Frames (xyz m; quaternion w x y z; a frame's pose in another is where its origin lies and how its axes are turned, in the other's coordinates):
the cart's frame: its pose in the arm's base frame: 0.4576 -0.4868 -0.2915 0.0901 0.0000 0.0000 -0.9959
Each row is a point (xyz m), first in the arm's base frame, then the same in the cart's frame.
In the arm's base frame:
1: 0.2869 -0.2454 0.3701
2: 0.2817 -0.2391 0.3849
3: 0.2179 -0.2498 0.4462
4: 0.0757 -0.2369 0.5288
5: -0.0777 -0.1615 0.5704
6: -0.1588 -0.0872 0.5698
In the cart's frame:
1: 0.1246 -0.2681 0.6616
2: 0.1286 -0.2752 0.6764
3: 0.1933 -0.2762 0.7377
4: 0.3308 -0.3144 0.8203
5: 0.4682 -0.4161 0.8619
6: 0.5347 -0.5037 0.8613

